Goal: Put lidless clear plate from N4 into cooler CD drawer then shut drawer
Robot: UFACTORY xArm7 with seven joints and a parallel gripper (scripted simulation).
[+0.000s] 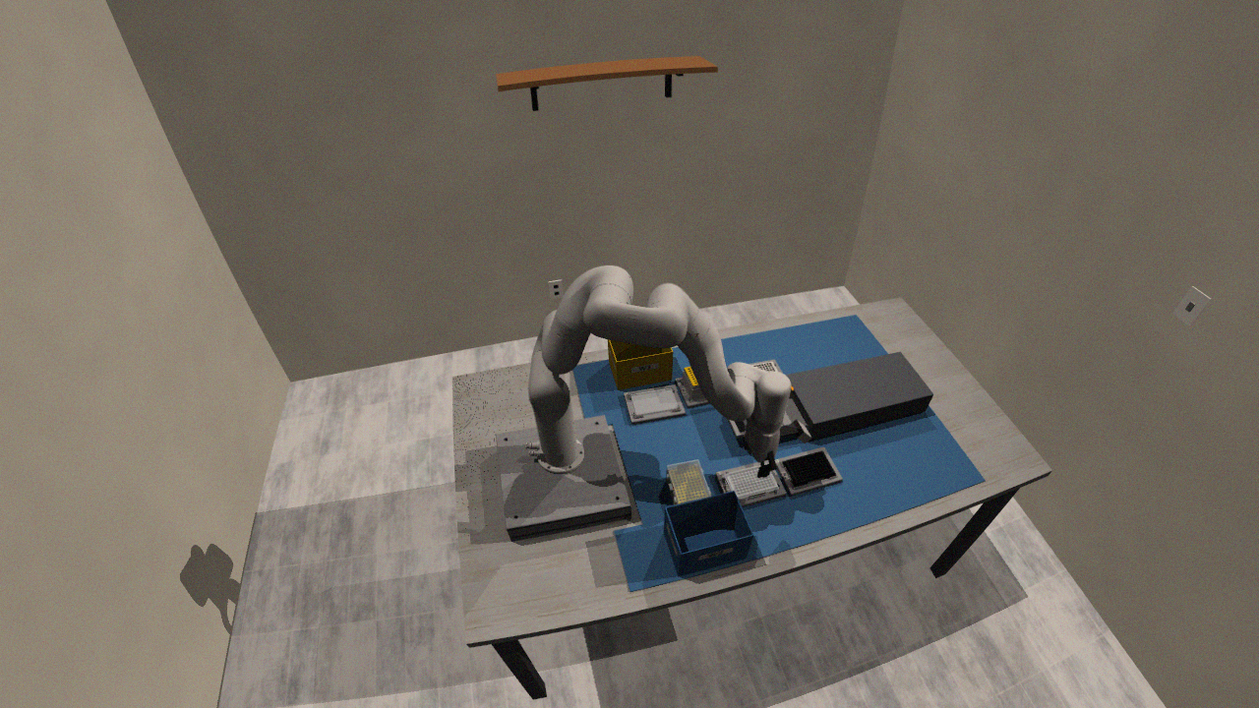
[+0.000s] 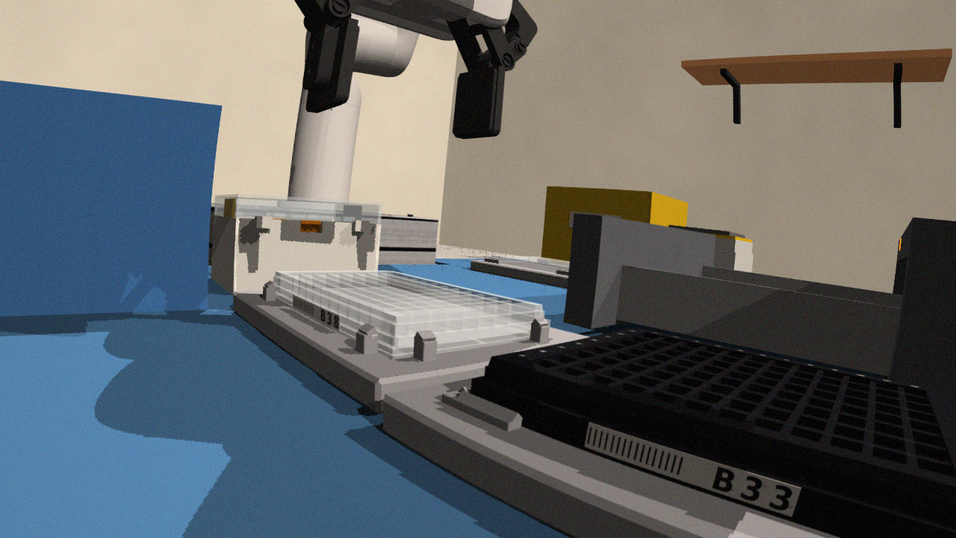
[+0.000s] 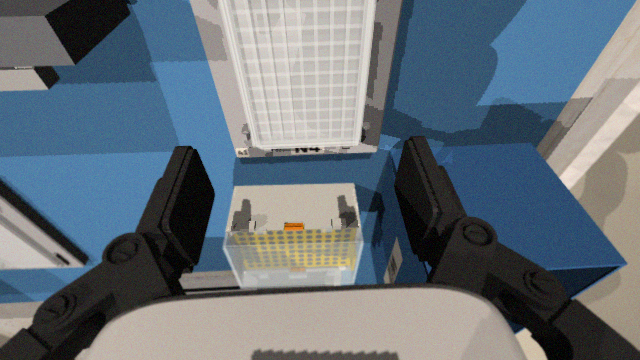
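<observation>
My gripper is now 10 cm above the clear plate. The rest, counted from my hand: grey work nest (11 cm below); then black plate b33 (17 cm ahead, 10 cm below, 3 cm to the left); then tip box (17 cm behind, 7 cm below, 2 cm to the right).
</observation>
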